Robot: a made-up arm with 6 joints.
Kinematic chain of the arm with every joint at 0, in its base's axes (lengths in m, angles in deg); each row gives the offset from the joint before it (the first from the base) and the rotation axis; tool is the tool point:
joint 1: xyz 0 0 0.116 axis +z
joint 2: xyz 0 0.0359 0 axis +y
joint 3: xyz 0 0 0.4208 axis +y
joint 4: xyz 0 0 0.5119 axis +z
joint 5: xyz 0 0 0 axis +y
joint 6: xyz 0 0 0.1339 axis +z
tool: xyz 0 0 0
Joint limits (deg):
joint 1: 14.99..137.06
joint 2: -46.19..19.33
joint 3: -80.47..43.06
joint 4: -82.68..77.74
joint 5: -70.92..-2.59
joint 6: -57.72..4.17
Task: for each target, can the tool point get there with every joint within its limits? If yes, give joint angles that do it. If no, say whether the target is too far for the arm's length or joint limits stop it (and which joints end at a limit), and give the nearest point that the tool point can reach.
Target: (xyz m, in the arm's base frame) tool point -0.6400 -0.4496 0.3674
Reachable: yes | joints 33.27 -26.45 -68.10 37.96 -47.48 -2.28
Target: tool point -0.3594 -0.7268 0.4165
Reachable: yes | joints 69.68 -28.10 -60.95 -31.11 -44.77 -30.87
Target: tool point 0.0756 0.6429 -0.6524
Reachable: no: joint limits stop it (at a limit: joint 1, joint 2, joint 3, joint 5) | nearest point -0.6817 -0.0885 -0.0159 | short by 1.230 m
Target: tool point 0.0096 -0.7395 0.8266
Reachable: yes | joints 99.92 -36.24 -11.54 -59.42 -45.40 -3.14
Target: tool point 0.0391 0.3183 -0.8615
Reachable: no: joint limits stop it (at a limit: joint 1, joint 2, joint 3, joint 5) | nearest point -0.6683 -0.1154 -0.0239 | short by 1.179 m
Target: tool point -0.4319 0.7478 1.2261
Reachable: no: too far | nearest point -0.3002 0.5197 0.9667 | short by 0.370 m
